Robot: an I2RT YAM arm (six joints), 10 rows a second.
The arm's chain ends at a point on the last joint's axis. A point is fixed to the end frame.
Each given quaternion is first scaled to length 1.
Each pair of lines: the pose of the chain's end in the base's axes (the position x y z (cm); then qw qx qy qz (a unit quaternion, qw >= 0)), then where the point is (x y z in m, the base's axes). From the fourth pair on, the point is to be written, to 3 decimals.
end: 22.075, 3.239, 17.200, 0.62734, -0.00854, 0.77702, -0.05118
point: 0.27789 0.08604 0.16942
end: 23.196, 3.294, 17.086, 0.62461, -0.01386, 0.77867, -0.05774
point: 0.28909 0.08652 0.16700
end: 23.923, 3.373, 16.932, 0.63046, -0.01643, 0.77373, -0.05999
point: 0.29631 0.08739 0.16593
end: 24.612, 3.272, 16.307, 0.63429, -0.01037, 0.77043, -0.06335
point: 0.304 0.086 0.160
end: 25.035, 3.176, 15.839, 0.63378, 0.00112, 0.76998, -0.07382
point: 0.310 0.083 0.156
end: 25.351, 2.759, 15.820, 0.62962, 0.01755, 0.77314, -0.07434
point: 0.314 0.077 0.156
